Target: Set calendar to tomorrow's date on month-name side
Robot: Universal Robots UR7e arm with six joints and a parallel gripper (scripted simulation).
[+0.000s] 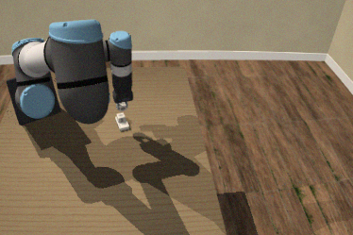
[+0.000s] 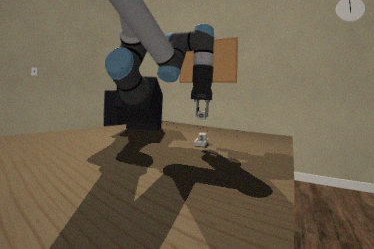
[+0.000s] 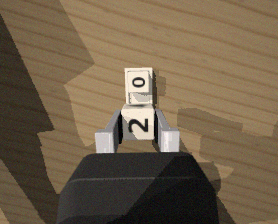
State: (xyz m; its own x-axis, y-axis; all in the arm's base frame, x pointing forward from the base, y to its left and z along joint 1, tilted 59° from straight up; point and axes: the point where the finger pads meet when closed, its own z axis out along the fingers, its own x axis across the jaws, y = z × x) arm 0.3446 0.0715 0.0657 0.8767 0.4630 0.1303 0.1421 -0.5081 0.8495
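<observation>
Now: the white tray 2 cm to the left of my hand and 12 cm below it. From my hand the other things lie so: white digit cube (1 cm below).
</observation>
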